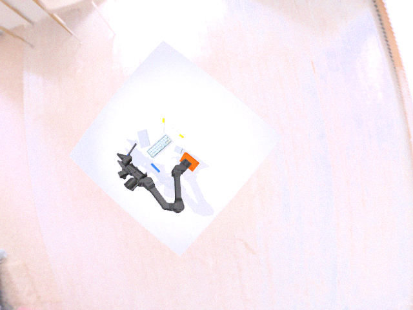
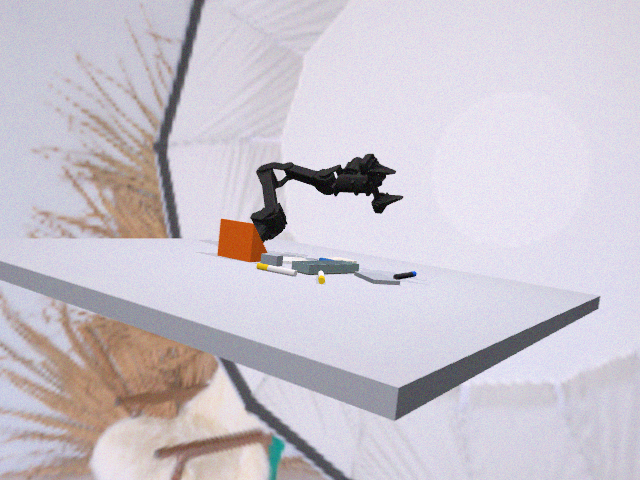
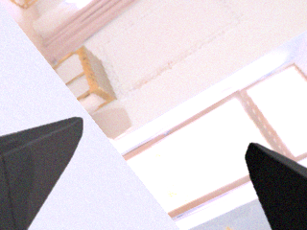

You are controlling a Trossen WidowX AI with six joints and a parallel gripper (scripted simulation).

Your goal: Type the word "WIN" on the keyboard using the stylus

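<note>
Right now my gripper tip is 250 mm above the W key, 230 mm to the left of it and 120 mm past it. From my gripper tip the other things lie so: flat grey block 260 mm below, 150 mm to the right, 40 mm ahead; blue stylus 260 mm below, 210 mm behind, 40 mm to the right.
</note>
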